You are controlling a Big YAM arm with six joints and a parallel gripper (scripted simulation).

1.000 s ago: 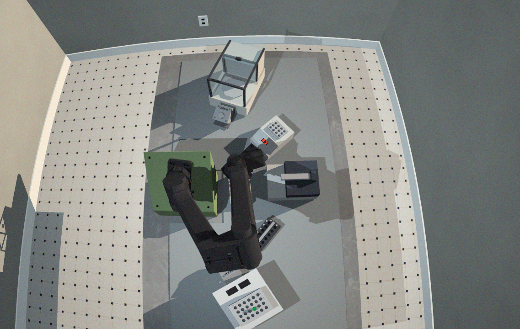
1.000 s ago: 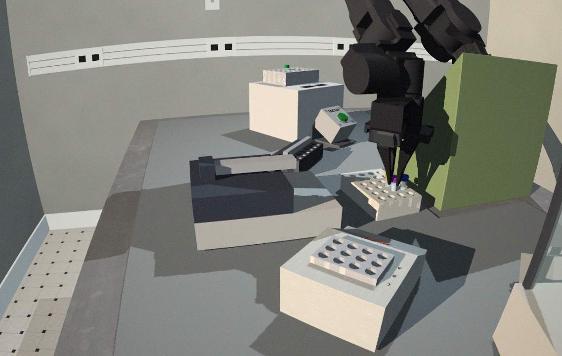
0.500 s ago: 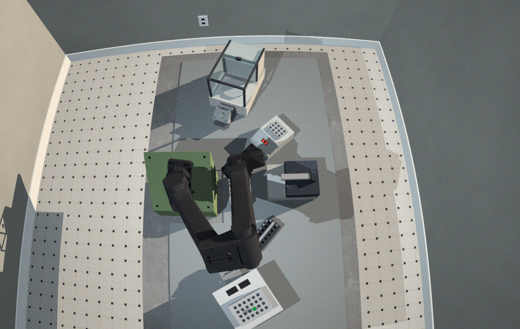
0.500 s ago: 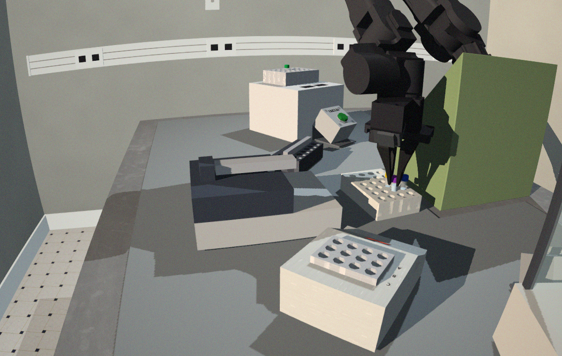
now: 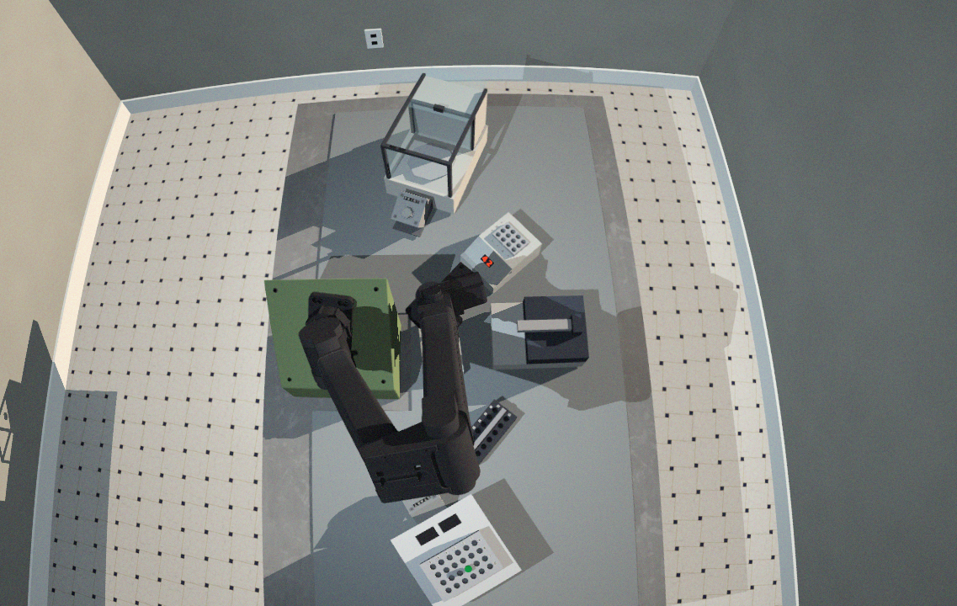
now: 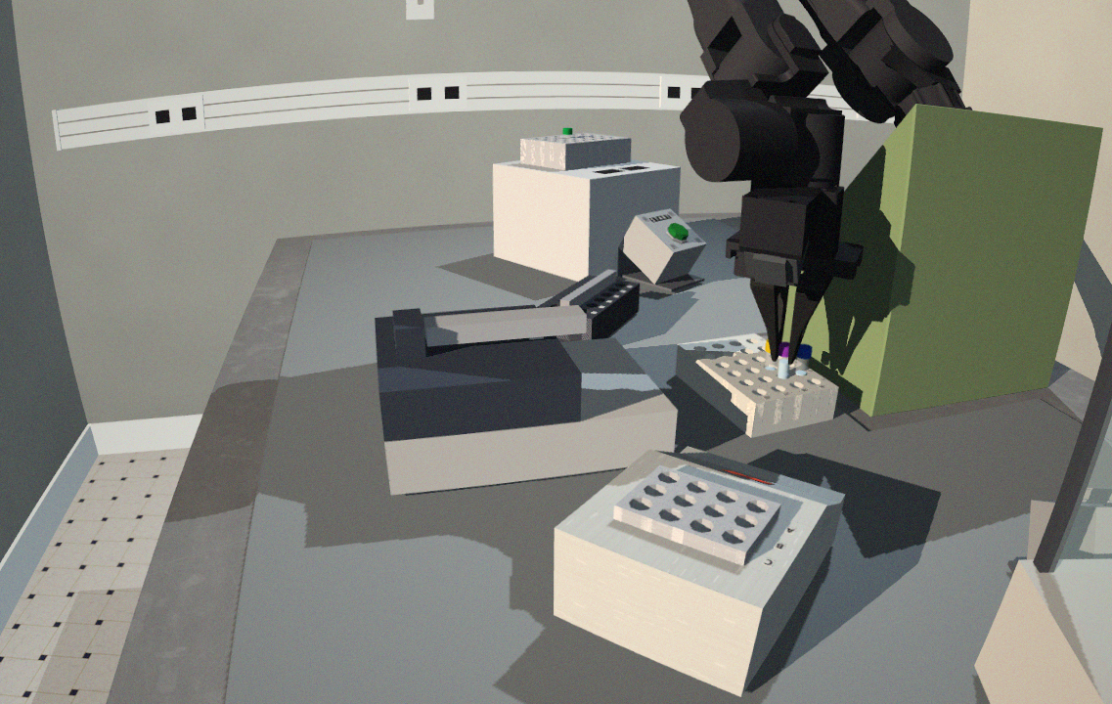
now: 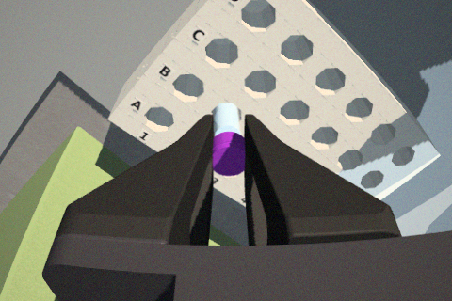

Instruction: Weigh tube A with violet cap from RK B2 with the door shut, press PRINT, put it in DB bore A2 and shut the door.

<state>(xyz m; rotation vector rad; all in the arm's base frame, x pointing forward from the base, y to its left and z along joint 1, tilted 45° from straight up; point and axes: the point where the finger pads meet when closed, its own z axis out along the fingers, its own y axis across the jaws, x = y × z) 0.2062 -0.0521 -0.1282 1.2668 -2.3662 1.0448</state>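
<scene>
Right now the tube rack RK is 4 cm below my hand, 3 cm to the right of it and 1 cm ahead of it. From my hand the other things lie so: dry block DB: 20 cm to the left, 13 cm ahead, 2 cm below; then spectrophotometer SP: 22 cm ahead, 2 cm above, 1 cm to the left; then magnet block: 21 cm to the right, 13 cm ahead, 3 cm below.
</scene>
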